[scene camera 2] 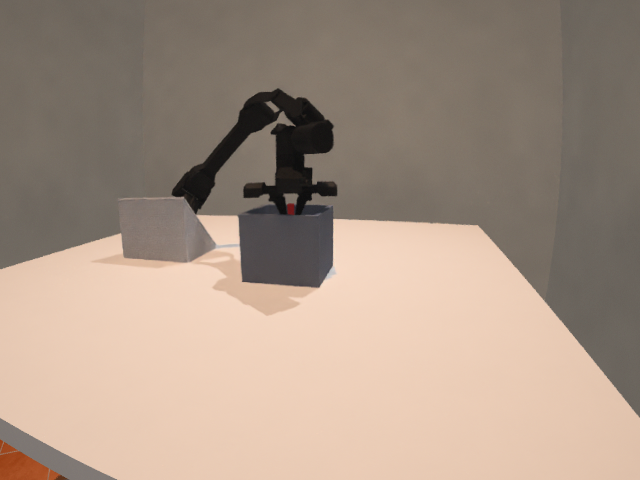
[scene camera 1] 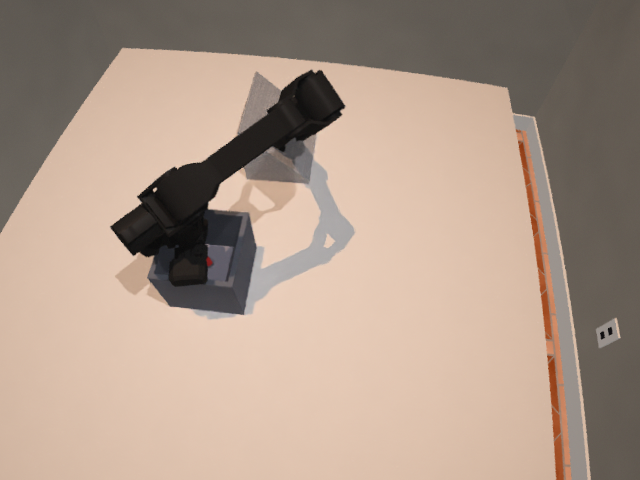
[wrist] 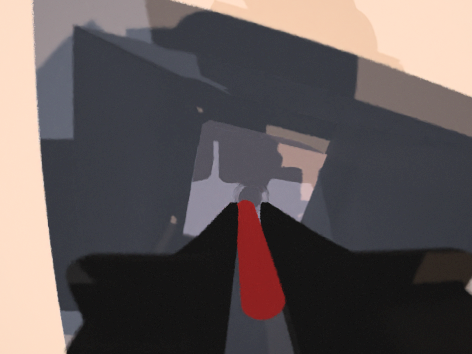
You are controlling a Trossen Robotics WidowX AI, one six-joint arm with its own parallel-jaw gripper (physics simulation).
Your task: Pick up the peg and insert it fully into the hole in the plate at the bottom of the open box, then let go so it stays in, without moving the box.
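Where they show: gripper, fingertip midpoint: (scene camera 1: 199,257) (wrist: 248,209); arm's base at its link origin: (scene camera 2: 179,218).
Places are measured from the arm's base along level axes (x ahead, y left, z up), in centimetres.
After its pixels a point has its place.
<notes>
The red peg (scene camera 1: 208,261) {z -1.5, x 33.2, y -10.1 cm} (scene camera 2: 290,208) {z 4.1, x 33.0, y -12.1 cm} (wrist: 259,280) {z 4.6, x 33.2, y -12.1 cm} is held between the black fingers of my gripper (scene camera 2: 291,212) (wrist: 248,209) {z -0.6, x 33.0, y -11.7 cm}. My gripper is shut on it, with the fingertips inside the top of the dark blue-grey open box (scene camera 1: 206,297) {z -2.5, x 40.5, y -9.5 cm} (scene camera 2: 279,249) {z -2.8, x 32.2, y -18.8 cm} (wrist: 115,175) {z 1.5, x 39.2, y -13.5 cm}. The light plate (scene camera 1: 222,258) {z -4.2, x 31.0, y -8.1 cm} (wrist: 205,202) {z -4.2, x 35.7, y -9.9 cm} lies at the box's bottom. In the wrist view, the peg's far end overlaps the lower edge of the dark round hole (wrist: 250,192), slightly left of its middle. The peg looks slightly slanted there. Its lower end is hidden in scene camera 2, and its height above the plate is unclear.
A grey wedge-shaped block (scene camera 1: 276,169) {z -5.4, x 5.9, y 0.7 cm} (scene camera 2: 153,229) {z -1.8, x -4.4, y -6.7 cm} stands apart from the box, under the arm's base end. The box walls surround the fingertips. The box and block stand on the pale table (scene camera 1: 387,310) {z -10.0, x 38.6, y 26.3 cm} (scene camera 2: 361,351) {z -10.0, x 48.7, y -43.0 cm}. A wall socket (scene camera 1: 607,333) is at the right.
</notes>
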